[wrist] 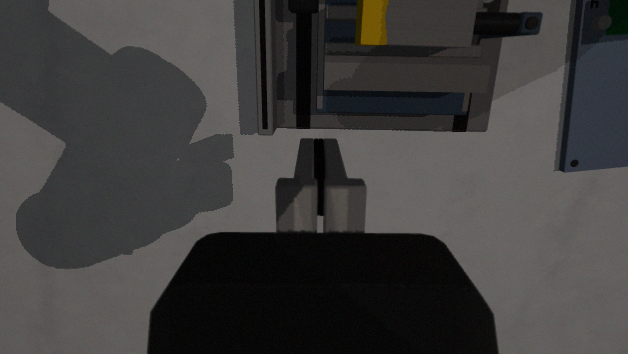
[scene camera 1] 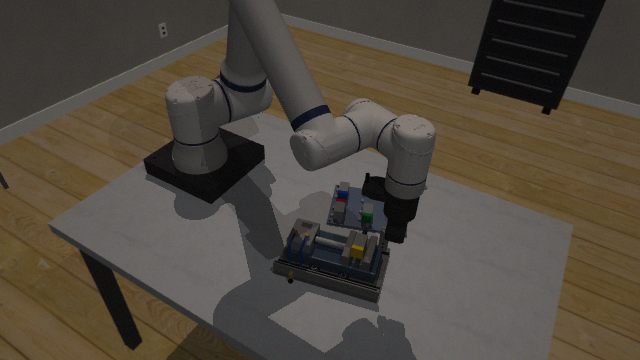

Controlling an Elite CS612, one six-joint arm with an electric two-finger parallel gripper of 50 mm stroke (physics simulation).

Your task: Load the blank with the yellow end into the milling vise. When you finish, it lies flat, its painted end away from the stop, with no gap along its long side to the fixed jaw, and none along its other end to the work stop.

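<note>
The blank with the yellow end [scene camera 1: 357, 251] [wrist: 372, 24] lies flat in the milling vise [scene camera 1: 327, 285] [wrist: 380, 122], between the moving jaw [scene camera 1: 350, 246] and the fixed jaw [scene camera 1: 371, 252] [wrist: 405, 76]. Its yellow end points away from the work stop [wrist: 500, 24]. Its grey end meets the stop's rod in the wrist view; whether they touch is hard to tell. In both views a strip shows between its long side and the fixed jaw, like a gap. My gripper [scene camera 1: 385, 241] [wrist: 318, 162] is shut and empty, above the table just outside the vise's fixed-jaw end.
A blue-grey board [scene camera 1: 352, 200] [wrist: 600, 100] lies beside the vise on the stop's side. It holds blanks with a blue end [scene camera 1: 343, 193], a red end [scene camera 1: 341, 200] and a green end [scene camera 1: 367, 217]. Two blue hoses [scene camera 1: 302, 250] rise at the vise's other end.
</note>
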